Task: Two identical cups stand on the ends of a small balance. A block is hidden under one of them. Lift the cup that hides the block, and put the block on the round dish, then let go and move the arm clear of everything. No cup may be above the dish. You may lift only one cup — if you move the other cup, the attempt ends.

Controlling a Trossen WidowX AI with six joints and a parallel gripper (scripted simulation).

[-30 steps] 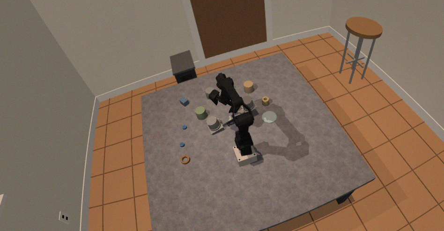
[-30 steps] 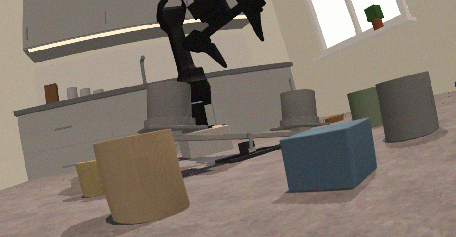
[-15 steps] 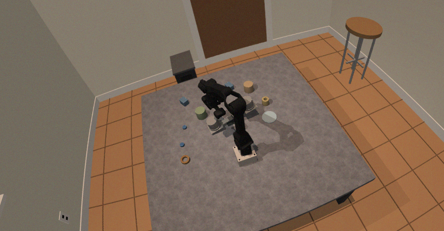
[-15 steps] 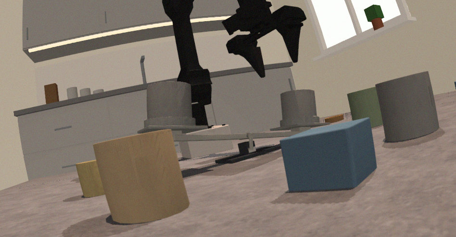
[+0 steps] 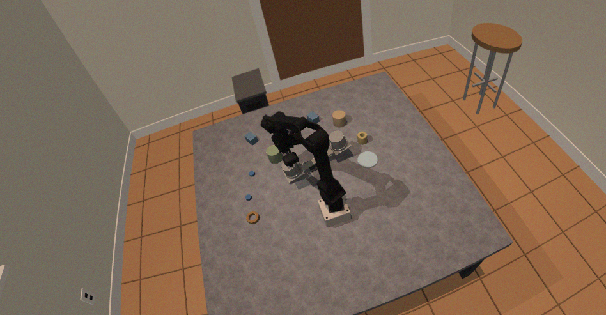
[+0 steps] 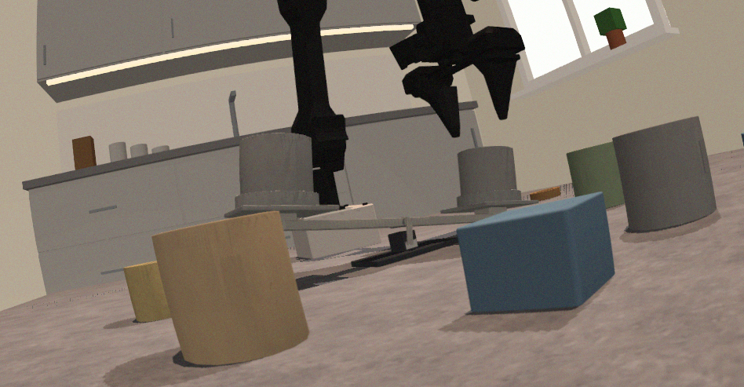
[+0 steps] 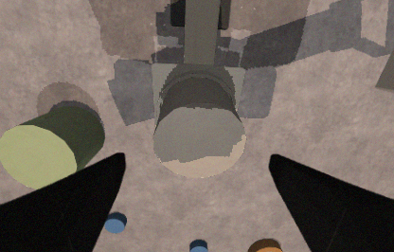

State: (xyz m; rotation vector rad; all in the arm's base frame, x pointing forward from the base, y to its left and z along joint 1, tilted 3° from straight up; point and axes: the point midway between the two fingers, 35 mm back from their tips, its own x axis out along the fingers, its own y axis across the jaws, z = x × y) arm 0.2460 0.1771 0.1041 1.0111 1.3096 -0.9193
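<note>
Now: the teal block 10 mm to the right of my gripper tip and 80 mm below it. Also, from my gripper tip: pale round dish: 10 mm ahead, 380 mm to the right, 120 mm below; then green cylinder: 130 mm ahead, 60 mm to the left, 80 mm below.
</note>
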